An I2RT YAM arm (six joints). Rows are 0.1 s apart.
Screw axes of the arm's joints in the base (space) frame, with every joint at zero. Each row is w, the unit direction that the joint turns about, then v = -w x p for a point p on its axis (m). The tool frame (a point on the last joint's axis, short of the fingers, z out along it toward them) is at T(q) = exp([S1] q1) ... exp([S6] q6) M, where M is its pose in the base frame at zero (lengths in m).
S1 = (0, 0, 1, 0, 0, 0)
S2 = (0, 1, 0, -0.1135, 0, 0.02)
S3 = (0, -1, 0, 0.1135, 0, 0.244)
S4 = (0, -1, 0, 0.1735, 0, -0.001)
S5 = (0, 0, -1, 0, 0.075, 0)
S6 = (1, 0, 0, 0, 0.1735, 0)
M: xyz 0.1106 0 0.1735 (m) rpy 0 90 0 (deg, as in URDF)
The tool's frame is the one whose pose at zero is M.
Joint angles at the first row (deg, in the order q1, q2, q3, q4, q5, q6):
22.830 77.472 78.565 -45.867 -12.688 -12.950
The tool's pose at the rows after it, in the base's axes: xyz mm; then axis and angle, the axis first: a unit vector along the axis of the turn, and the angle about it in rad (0 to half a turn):
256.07, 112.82, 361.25, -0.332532, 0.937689, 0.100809, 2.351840
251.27, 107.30, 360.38, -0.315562, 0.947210, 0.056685, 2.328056
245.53, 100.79, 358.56, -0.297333, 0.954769, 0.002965, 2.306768
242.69, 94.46, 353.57, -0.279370, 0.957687, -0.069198, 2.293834
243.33, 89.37, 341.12, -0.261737, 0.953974, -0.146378, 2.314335
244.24, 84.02, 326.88, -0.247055, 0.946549, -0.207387, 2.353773
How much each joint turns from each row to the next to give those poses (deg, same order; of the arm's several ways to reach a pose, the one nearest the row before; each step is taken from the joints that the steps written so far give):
0.001 -1.114 -0.589 0.415 5.225 -0.087
-0.002 -1.750 -1.705 0.786 5.201 -0.001
0.000 -1.989 -2.056 0.788 6.076 -0.415
0.001 -1.420 -2.362 1.378 7.694 -1.399
-0.023 -0.394 -3.036 1.616 8.086 -1.640
-0.370 -0.020 -2.993 1.202 6.318 -1.310

